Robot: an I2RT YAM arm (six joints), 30 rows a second.
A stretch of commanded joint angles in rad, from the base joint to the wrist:
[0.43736 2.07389 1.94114 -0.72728 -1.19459 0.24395]
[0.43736 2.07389 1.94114 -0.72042 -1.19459 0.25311]
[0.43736 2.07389 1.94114 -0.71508 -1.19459 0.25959]
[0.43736 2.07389 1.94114 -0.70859 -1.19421 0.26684]
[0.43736 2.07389 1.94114 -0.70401 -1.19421 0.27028]
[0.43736 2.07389 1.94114 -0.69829 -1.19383 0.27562]
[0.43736 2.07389 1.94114 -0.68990 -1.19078 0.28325]
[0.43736 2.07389 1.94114 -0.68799 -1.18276 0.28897]
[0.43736 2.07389 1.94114 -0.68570 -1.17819 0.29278]
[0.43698 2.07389 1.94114 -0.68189 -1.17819 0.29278]
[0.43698 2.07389 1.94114 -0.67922 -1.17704 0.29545]
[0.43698 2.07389 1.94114 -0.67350 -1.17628 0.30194]
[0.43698 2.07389 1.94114 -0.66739 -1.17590 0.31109]
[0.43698 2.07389 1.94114 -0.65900 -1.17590 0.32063]
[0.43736 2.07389 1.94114 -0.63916 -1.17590 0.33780]
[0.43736 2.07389 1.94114 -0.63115 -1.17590 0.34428]
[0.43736 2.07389 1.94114 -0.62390 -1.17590 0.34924]
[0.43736 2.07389 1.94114 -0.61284 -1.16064 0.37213]
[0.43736 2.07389 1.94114 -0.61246 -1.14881 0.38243]
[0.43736 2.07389 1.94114 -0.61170 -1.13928 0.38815]
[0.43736 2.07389 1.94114 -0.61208 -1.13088 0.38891]
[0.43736 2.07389 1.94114 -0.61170 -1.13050 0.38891]
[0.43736 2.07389 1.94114 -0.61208 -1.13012 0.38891]
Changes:
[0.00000 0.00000 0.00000 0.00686 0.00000 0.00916]
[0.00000 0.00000 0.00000 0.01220 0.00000 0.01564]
[0.00000 0.00000 0.00000 0.01869 0.00038 0.02289]
[0.00000 0.00000 0.00000 0.02327 0.00038 0.02633]
[0.00000 0.00000 0.00000 0.02899 0.00076 0.03167]
[0.00000 0.00000 0.00000 0.03738 0.00381 0.03930]
[0.00000 0.00000 0.00000 0.03929 0.01183 0.04502]
[0.00000 0.00000 0.00000 0.04158 0.01640 0.04883]
[-0.00038 0.00000 0.00000 0.04539 0.01640 0.04883]
[-0.00038 0.00000 0.00000 0.04806 0.01755 0.05150]
[-0.00038 0.00000 0.00000 0.05378 0.01831 0.05799]
[-0.00038 0.00000 0.00000 0.05989 0.01869 0.06714]
[-0.00038 0.00000 0.00000 0.06828 0.01869 0.07668]
[0.00000 0.00000 0.00000 0.08812 0.01869 0.09385]
[0.00000 0.00000 0.00000 0.09613 0.01869 0.10033]
[0.00000 0.00000 0.00000 0.10338 0.01869 0.10529]
[0.00000 0.00000 0.00000 0.11444 0.03395 0.12818]
[0.00000 0.00000 0.00000 0.11482 0.04578 0.13848]
[0.00000 0.00000 0.00000 0.11558 0.05531 0.14420]
[0.00000 0.00000 0.00000 0.11520 0.06371 0.14496]
[0.00000 0.00000 0.00000 0.11558 0.06409 0.14496]
[0.00000 0.00000 0.00000 0.11520 0.06447 0.14496]

